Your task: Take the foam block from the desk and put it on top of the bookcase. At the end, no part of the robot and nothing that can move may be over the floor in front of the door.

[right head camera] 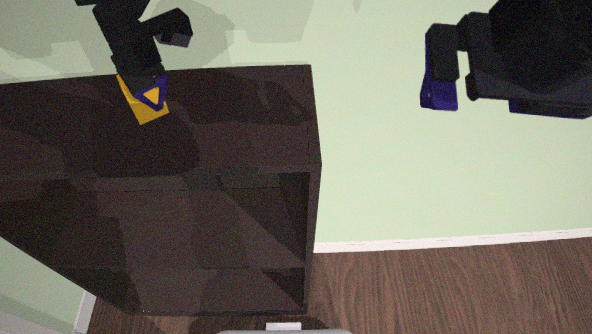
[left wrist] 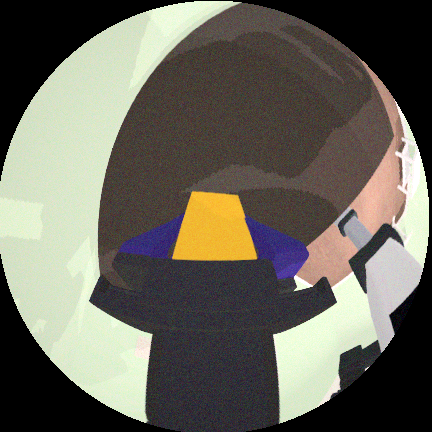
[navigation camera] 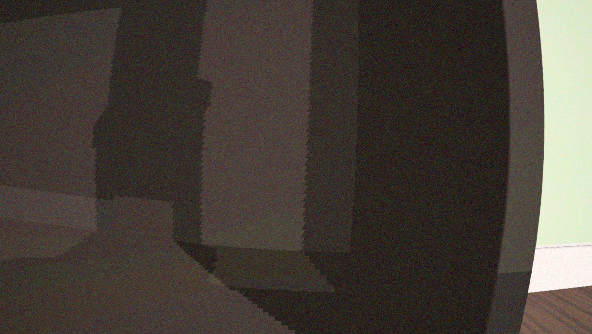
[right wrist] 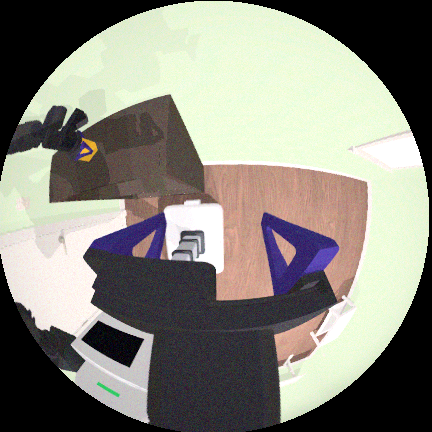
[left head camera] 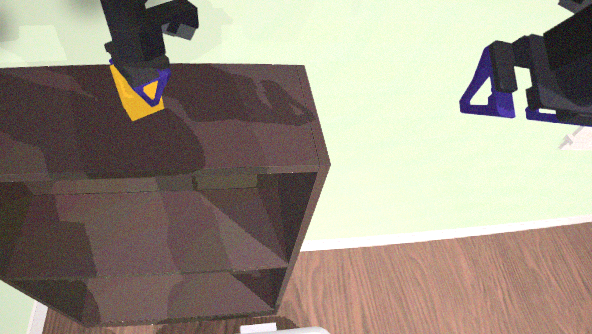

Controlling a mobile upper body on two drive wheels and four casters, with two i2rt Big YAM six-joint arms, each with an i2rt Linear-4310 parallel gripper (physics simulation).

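Places are measured from the left arm's base along level axes (x ahead, y left, z up), in centimetres.
Pixels of known places: left gripper, fingertip midpoint: point(right head camera: 154, 103) point(left wrist: 212, 216) point(right wrist: 90, 148) point(left head camera: 148, 98); right gripper, fingertip midpoint: point(right head camera: 467, 103) point(right wrist: 213, 217) point(left head camera: 495, 110).
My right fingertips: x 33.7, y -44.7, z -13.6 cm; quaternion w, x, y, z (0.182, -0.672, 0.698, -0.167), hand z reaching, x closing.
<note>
Behind a point stands the place of what it marks.
The yellow foam block point(left head camera: 131, 107) {x 53.4, y 1.2, z -31.9 cm} point(right head camera: 145, 116) {x 54.0, y 0.4, z -33.5 cm} point(left wrist: 215, 225) {x 58.1, y -2.2, z -29.8 cm} point(right wrist: 90, 156) {x 54.4, y -0.3, z -34.3 cm} is held upright between the blue fingers of my left gripper point(left head camera: 144, 97) {x 57.3, y -0.7, z -33.3 cm} point(right head camera: 148, 101) {x 57.3, y -0.7, z -33.3 cm} point(left wrist: 212, 216) {x 57.3, y -0.7, z -33.3 cm} point(right wrist: 90, 148) {x 57.3, y -0.7, z -33.3 cm}, which is shut on it. Both are over the rear part of the dark brown bookcase point(left head camera: 260, 145) {x 47.3, y -20.3, z -35.0 cm} point(right head camera: 260, 145) {x 47.3, y -21.6, z -35.0 cm} point(left wrist: 225, 100) {x 62.9, y -9.5, z -35.0 cm} point(right wrist: 182, 145) {x 58.3, y -31.6, z -54.0 cm} point(navigation camera: 522, 150) {x 42.9, y -30.6, z -117.5 cm}. Whether the block touches the top cannot be told. My right gripper point(left head camera: 520, 112) point(right head camera: 483, 102) {x 33.7, y -44.6, z -13.6 cm} point(right wrist: 213, 217) {x 33.7, y -44.6, z -13.6 cm} is open and empty, out to the right of the bookcase. The desk does not show clearly.
A pale door point(right wrist: 45, 260) {x 6.2, y 65.7, z -30.2 cm} with a handle shows at the left in the right wrist view. My white base point(right wrist: 215, 240) {x 1.0, y -42.3, z -115.0 cm} stands close before the bookcase. A green wall point(left head camera: 400, 175) {x 73.3, y -74.7, z -81.4 cm} is behind it. A white rack point(right wrist: 316, 338) {x -225.1, y -237.1, z -116.2 cm} shows at the lower right.
</note>
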